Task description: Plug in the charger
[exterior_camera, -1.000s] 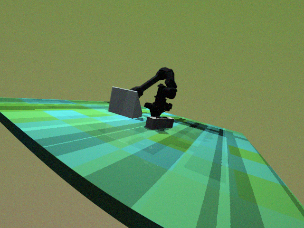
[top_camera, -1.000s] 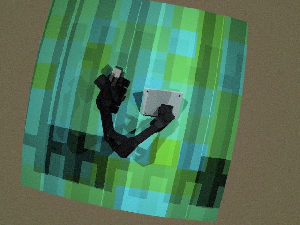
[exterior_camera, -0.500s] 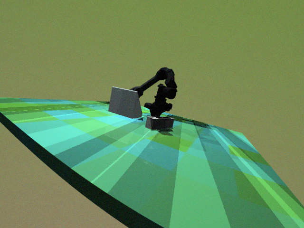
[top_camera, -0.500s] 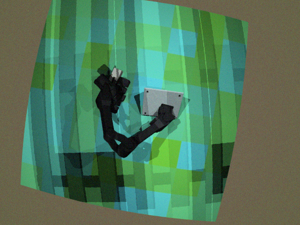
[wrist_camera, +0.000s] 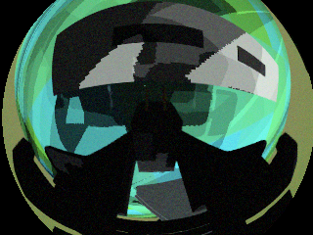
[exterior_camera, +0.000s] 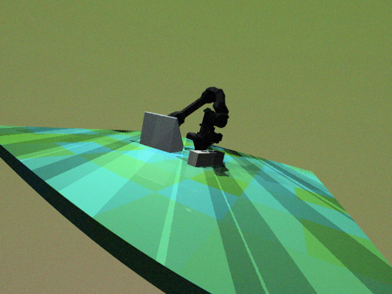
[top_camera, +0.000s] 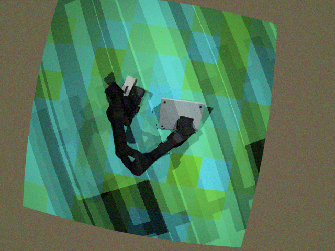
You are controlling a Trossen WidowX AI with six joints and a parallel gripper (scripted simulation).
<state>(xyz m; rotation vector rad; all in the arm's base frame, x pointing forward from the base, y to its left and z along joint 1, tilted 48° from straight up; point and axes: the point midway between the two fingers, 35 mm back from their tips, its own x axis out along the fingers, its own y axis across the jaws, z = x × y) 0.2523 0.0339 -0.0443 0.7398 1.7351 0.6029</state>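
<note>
The dark charger lies 20 mm ahead of my gripper tip and 10 mm above it.
</note>
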